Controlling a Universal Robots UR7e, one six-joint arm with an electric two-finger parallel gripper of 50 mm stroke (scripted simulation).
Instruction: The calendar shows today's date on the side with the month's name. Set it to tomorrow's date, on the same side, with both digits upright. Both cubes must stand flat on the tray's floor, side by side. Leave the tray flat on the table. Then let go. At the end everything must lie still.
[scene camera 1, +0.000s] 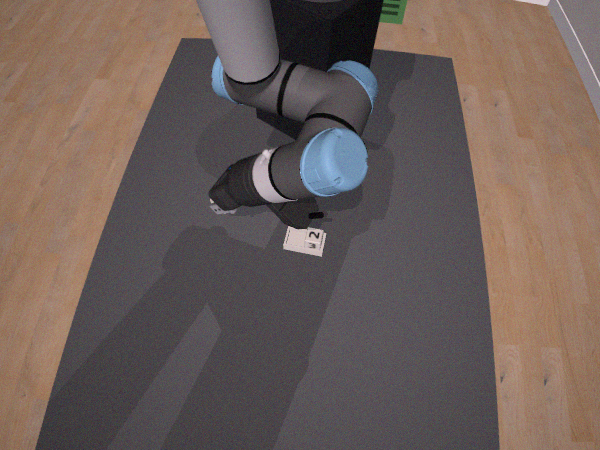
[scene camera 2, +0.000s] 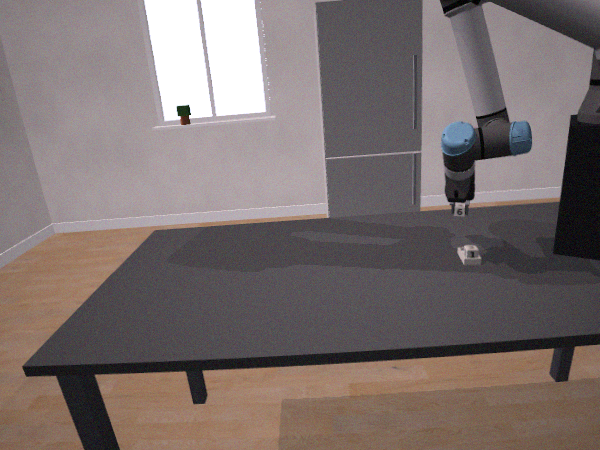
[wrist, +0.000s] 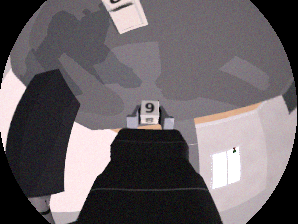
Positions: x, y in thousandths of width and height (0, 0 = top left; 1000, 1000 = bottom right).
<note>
I see my gripper (scene camera 1: 368, 448).
My gripper is seen too in the wrist view (wrist: 502, 498).
</note>
